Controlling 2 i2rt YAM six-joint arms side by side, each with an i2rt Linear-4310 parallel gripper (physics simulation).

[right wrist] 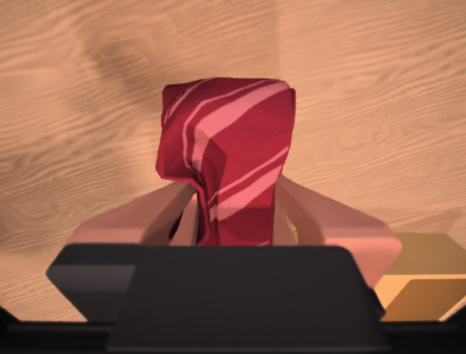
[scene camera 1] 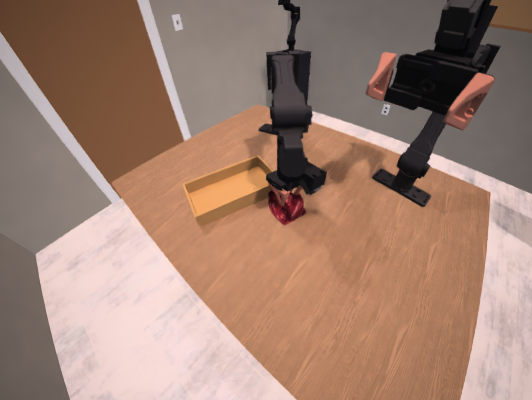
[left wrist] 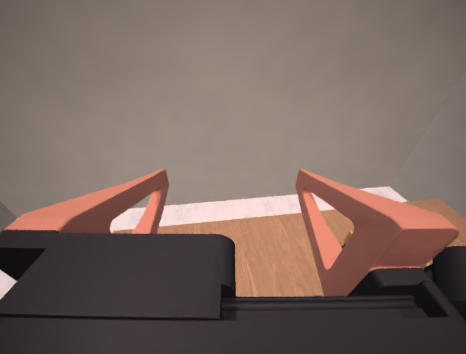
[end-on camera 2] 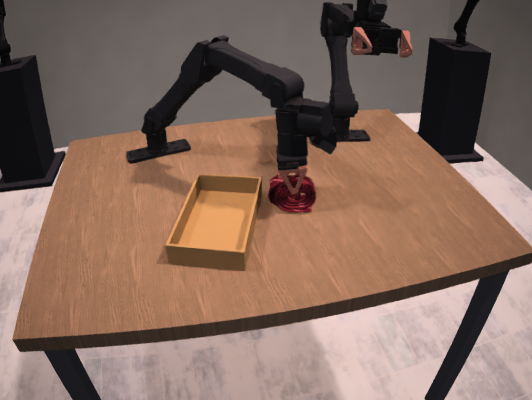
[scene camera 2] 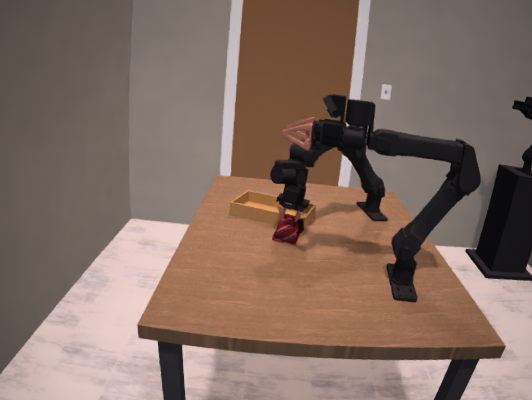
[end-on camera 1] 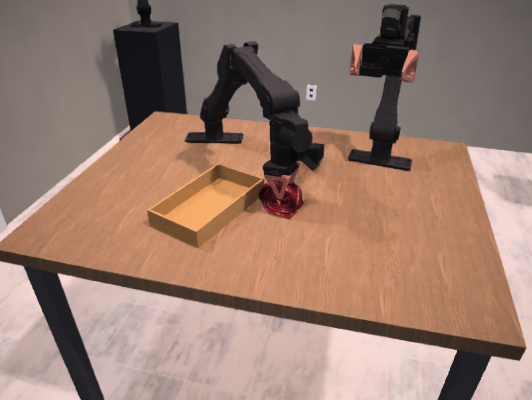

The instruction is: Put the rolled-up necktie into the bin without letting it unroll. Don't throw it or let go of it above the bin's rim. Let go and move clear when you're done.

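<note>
The rolled-up necktie (scene camera 1: pixel 287 211) (scene camera 2: pixel 287 232) (end-on camera 1: pixel 286 206) (end-on camera 2: pixel 300 201) (right wrist: pixel 240 125), dark red with pink stripes, sits on the table beside the bin, still coiled. My right gripper (end-on camera 1: pixel 280 196) (end-on camera 2: pixel 294 192) points down and is shut on it; in the right wrist view the fingers press in its sides and the cloth is pinched and creased between them. The yellow open bin (scene camera 1: pixel 212 212) (scene camera 2: pixel 250 212) (end-on camera 1: pixel 172 227) (end-on camera 2: pixel 207 256) (right wrist: pixel 425 255) is empty. My left gripper (scene camera 1: pixel 420 97) (end-on camera 1: pixel 384 65) (end-on camera 2: pixel 382 45) (left wrist: pixel 232 176) is open and empty, high above the table.
The wooden table (scene camera 1: pixel 350 300) (scene camera 2: pixel 240 300) (end-on camera 1: pixel 350 260) (end-on camera 2: pixel 350 260) carries both arm bases along its far edge in the end-on views. The bin's near wall stands close beside the right gripper. Black pedestals (end-on camera 1: pixel 150 75) (end-on camera 2: pixel 452 100) stand behind the table.
</note>
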